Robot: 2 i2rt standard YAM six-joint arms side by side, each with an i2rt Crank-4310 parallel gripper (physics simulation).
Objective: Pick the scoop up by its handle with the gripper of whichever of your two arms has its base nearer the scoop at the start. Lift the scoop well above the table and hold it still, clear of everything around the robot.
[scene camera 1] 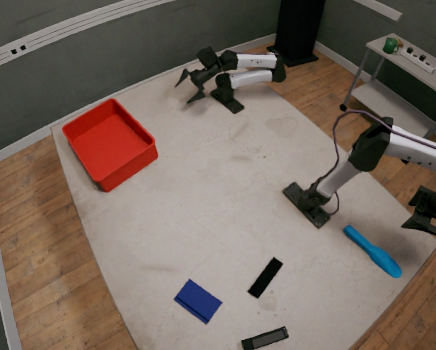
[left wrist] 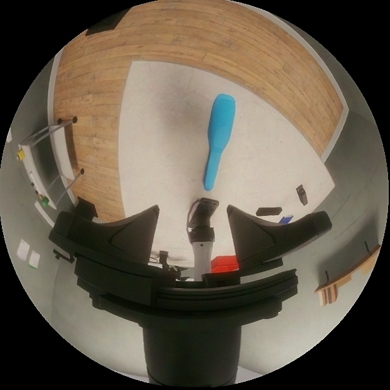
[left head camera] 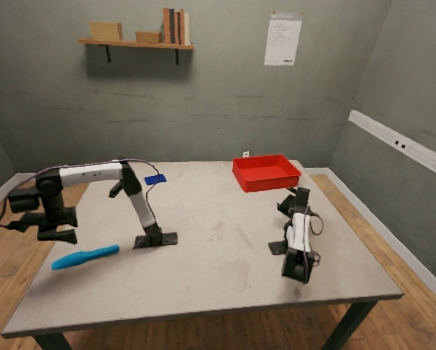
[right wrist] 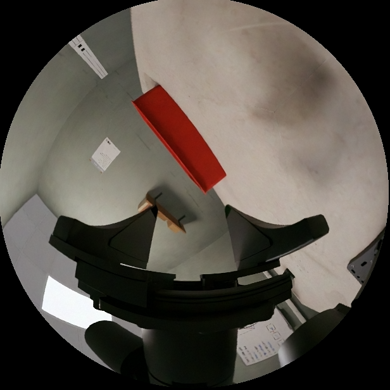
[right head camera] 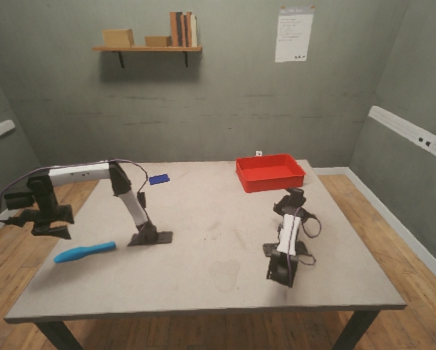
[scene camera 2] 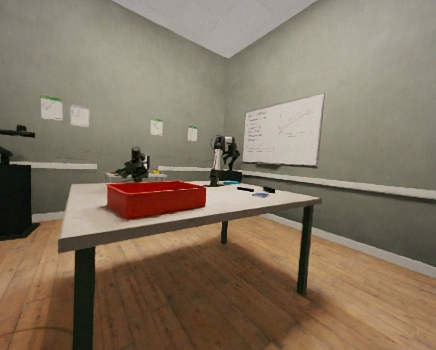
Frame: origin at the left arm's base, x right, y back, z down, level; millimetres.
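Seen in the pictures: left gripper, fingertip midpoint: (scene camera 1: 406, 215) (left head camera: 76, 235) (right head camera: 71, 231) (scene camera 2: 228, 164); right gripper, fingertip midpoint: (scene camera 1: 180, 95) (left head camera: 282, 196) (right head camera: 280, 196) (scene camera 2: 144, 172); left arm's base, link origin: (scene camera 1: 305, 205) (left head camera: 156, 240) (right head camera: 152, 238) (scene camera 2: 213, 186); right arm's base, link origin: (scene camera 1: 226, 100).
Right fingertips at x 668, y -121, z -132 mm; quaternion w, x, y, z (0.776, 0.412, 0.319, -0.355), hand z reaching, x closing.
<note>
Offsets run from my right fingertips to a thing's top centre.
The blue scoop {dx -959, dy +183, dz +97 mm} (left head camera: 85, 257) (right head camera: 84, 252) (scene camera 1: 372, 251) (scene camera 2: 231, 183) (left wrist: 220, 130) lies flat on the table beside the left arm's base. Its narrow handle points toward that base and its wide end toward the table's left edge in the head views. My left gripper (left head camera: 76, 229) (right head camera: 71, 225) (left wrist: 192, 206) is open and empty, above the table's left edge in the head views, higher than the scoop and apart from it. In the left wrist view the scoop lies beyond the fingertips. My right gripper (scene camera 1: 182, 94) (right wrist: 190, 206) is open and empty, far from the scoop.
A red bin {dx +36, dy -361, dz +35 mm} (left head camera: 266, 175) (right head camera: 270, 172) (scene camera 1: 110, 145) (scene camera 2: 155, 200) stands at the back right in the head views. A blue block {dx -707, dy -395, dz +121 mm} (left head camera: 155, 179) (right head camera: 159, 179) (scene camera 1: 198, 301), a black block {dx -777, dy -177, dz +112 mm} (scene camera 1: 265, 277) and a dark grey block {dx -923, dy -300, dz +92 mm} (scene camera 1: 265, 338) lie on the table.
</note>
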